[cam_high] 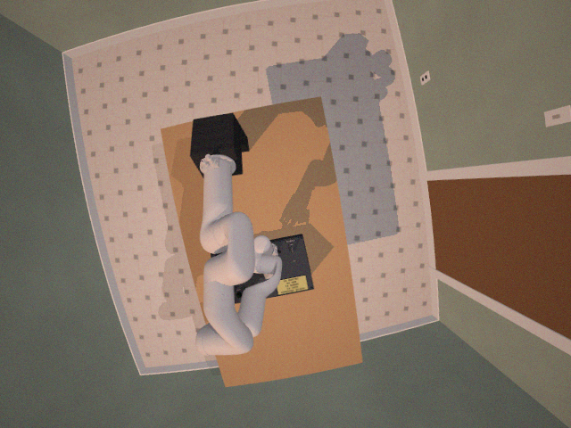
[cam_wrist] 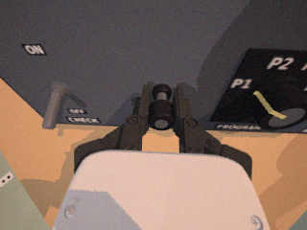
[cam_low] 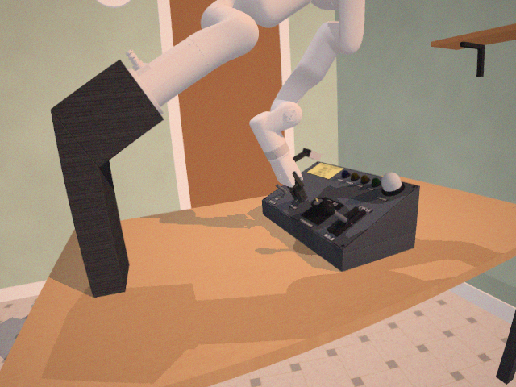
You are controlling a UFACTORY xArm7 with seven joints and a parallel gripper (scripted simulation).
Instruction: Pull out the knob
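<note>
The black mode knob lies right at my hand. From my hand the other things lie so: dark grey console: 10 mm ahead, 70 mm to the right, 30 mm below; then program dial: 30 mm behind, 100 mm to the right, 10 mm below; then check toggle: 40 mm ahead, 110 mm to the left, 10 mm below.
</note>
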